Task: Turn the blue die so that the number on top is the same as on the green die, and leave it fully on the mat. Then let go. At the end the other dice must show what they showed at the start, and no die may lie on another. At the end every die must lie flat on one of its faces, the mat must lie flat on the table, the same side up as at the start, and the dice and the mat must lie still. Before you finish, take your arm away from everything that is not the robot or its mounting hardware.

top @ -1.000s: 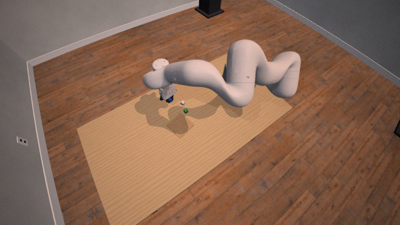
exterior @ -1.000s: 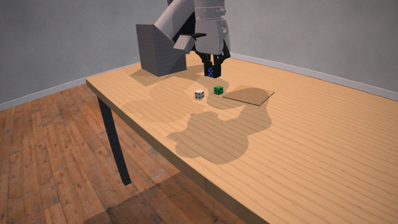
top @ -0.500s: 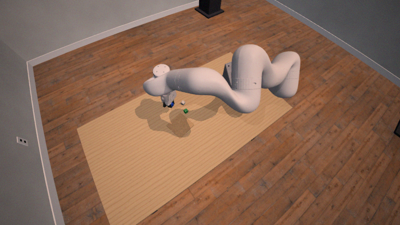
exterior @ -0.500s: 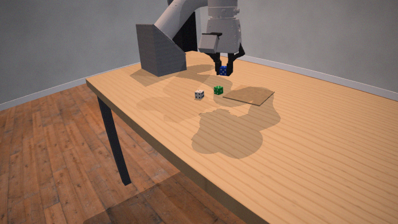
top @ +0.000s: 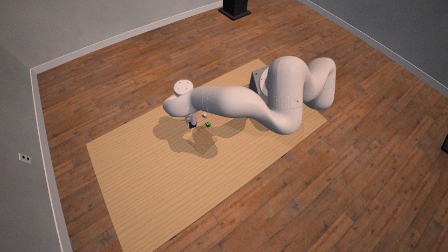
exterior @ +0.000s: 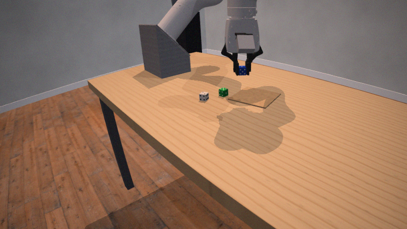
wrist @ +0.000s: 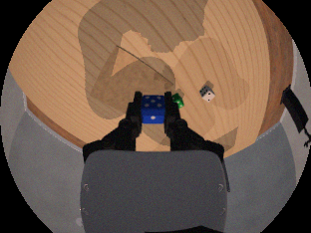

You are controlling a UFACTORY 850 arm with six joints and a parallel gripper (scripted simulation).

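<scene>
Now: the mat 120 mm below my hand and 70 mm to the left of it. Round my hand: white die: 120 mm behind, 110 mm below, 60 mm to the right; then blue die: 10 mm below; then green die: 110 mm below, 90 mm behind, 10 mm to the left.
</scene>
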